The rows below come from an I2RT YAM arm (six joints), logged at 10 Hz.
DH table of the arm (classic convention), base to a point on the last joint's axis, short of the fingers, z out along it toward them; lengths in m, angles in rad. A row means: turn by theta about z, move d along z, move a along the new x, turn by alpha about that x. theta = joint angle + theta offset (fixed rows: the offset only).
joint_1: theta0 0; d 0.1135; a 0.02; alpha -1.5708
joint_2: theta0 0; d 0; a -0.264; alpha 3.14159
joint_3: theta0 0.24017; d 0; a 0.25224; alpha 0
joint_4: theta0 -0.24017; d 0; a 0.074; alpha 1.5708
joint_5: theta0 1.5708; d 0; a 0; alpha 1.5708
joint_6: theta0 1.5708; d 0.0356; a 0; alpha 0
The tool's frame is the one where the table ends.
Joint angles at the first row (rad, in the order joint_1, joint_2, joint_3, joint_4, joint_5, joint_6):
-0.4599 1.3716 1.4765 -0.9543 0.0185 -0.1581
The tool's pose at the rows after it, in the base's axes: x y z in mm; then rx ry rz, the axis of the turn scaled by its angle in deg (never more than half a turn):
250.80 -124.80 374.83 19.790 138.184 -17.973
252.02 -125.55 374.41 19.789 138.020 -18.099
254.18 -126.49 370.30 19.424 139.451 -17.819
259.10 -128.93 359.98 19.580 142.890 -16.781
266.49 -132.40 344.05 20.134 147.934 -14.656
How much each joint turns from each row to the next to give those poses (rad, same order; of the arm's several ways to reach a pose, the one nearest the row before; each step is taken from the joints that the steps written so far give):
0.0004 0.0057 0.0000 0.0138 -0.0008 -0.0237
-0.0004 0.0035 0.0000 0.0065 0.0008 -0.0003
0.0004 0.0126 0.0000 -0.0111 -0.0004 -0.0073
0.0000 0.0316 0.0004 -0.0290 0.0000 -0.0038
0.0000 0.0500 0.0011 -0.0420 -0.0046 0.0004

